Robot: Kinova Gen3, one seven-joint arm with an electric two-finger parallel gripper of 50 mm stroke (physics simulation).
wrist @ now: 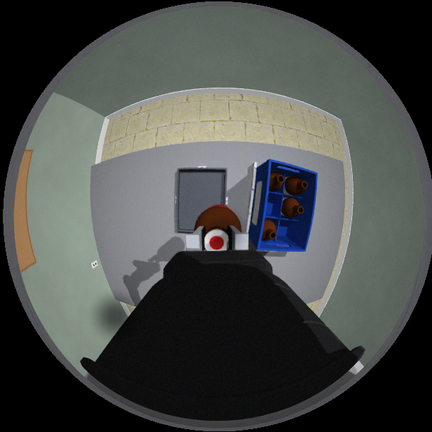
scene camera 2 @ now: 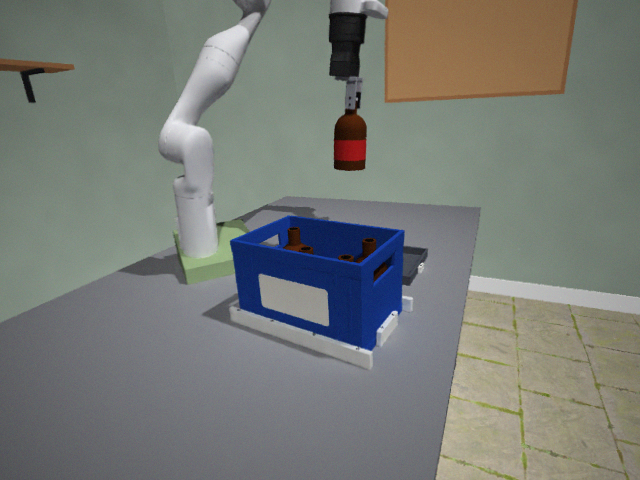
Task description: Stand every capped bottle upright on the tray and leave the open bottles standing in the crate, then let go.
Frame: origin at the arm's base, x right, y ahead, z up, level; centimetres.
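Where they show: gripper, fingertip midpoint: (scene camera 2: 352,108); arm's base, origin of the base link: (scene camera 2: 201,248).
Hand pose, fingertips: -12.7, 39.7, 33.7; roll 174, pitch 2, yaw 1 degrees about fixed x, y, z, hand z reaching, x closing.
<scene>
Each offset is from my fingertips to the top centre of the thing, as dx, dy, dz. "spot": to the spot under its first point. Level surfaces: height alone.
My gripper (scene camera 2: 353,98) (wrist: 216,234) is shut on the neck of a brown capped bottle {+0.2, -0.6, +2.3} (scene camera 2: 349,129) (wrist: 217,220) with a red label and a white cap with a red dot. It holds the bottle upright, high above the table. The blue crate {+22.5, +1.1, -22.3} (scene camera 2: 294,299) (wrist: 312,210) holds several open brown bottles; necks of some, such as one bottle {+18.9, +10.1, -23.6} (scene camera 2: 368,246) (wrist: 296,185), rise inside it. The dark grey tray {spot: -14.1, +12.6, -39.3} (scene camera 2: 416,256) (wrist: 201,200) lies beyond the crate in the scene view; in the wrist view the held bottle covers its lower right part, and no bottle shows on its visible part.
White rails {+32.3, +0.0, -36.9} (scene camera 2: 305,336) (wrist: 253,195) stand along the crate's base. Small white blocks sit at the tray's edges. The arm's green base (scene camera 2: 206,271) stands on the grey table {dz -39.8} (scene camera 2: 206,403) (wrist: 135,200) left of the crate in the scene view. A wooden shelf (scene camera 2: 36,65) is on the wall.
</scene>
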